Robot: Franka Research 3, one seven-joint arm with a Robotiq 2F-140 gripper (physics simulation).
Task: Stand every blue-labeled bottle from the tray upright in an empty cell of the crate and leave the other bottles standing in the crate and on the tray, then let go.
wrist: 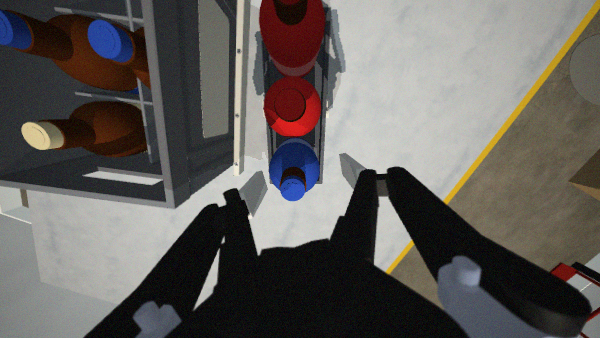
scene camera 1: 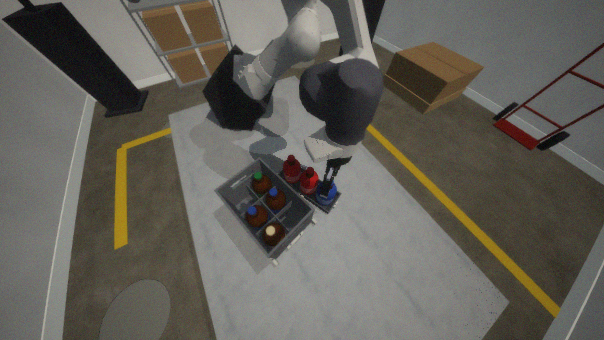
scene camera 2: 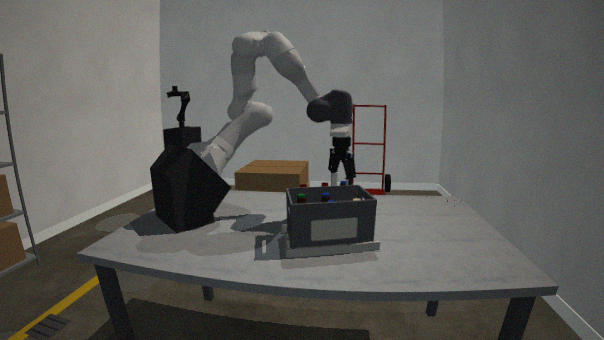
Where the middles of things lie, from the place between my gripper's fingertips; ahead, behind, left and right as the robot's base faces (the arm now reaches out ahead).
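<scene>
Blue bottle [wrist: 294, 169]: 10 mm ahead of my hand, 40 mm below it. Cream-capped bottle [wrist: 112, 129]: 30 mm below my hand, 120 mm ahead, 230 mm to the right.
</scene>
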